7 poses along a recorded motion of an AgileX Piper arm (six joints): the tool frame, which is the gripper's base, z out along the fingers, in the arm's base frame.
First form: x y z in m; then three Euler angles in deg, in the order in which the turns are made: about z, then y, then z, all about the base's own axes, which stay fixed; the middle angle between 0 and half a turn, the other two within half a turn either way.
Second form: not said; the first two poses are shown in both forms.
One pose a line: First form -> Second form
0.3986, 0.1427, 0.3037, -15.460, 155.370, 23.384 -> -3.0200, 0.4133, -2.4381, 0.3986, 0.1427, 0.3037
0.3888, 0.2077, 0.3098, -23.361, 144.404, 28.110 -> -2.8650, 0.5637, -2.1627, 0.3888, 0.2077, 0.3098
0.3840, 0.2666, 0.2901, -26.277, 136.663, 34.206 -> -2.7459, 0.6629, -1.9482, 0.3840, 0.2666, 0.2901
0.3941, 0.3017, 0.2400, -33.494, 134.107, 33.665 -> -2.6240, 0.6420, -1.7939, 0.3941, 0.3017, 0.2400
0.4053, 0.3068, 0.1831, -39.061, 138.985, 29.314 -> -2.6402, 0.5347, -1.8082, 0.4053, 0.3068, 0.1831
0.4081, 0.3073, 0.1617, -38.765, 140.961, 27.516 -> -2.6718, 0.5134, -1.8593, 0.4081, 0.3073, 0.1617
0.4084, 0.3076, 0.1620, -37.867, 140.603, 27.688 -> -2.6746, 0.5248, -1.8699, 0.4084, 0.3076, 0.1620
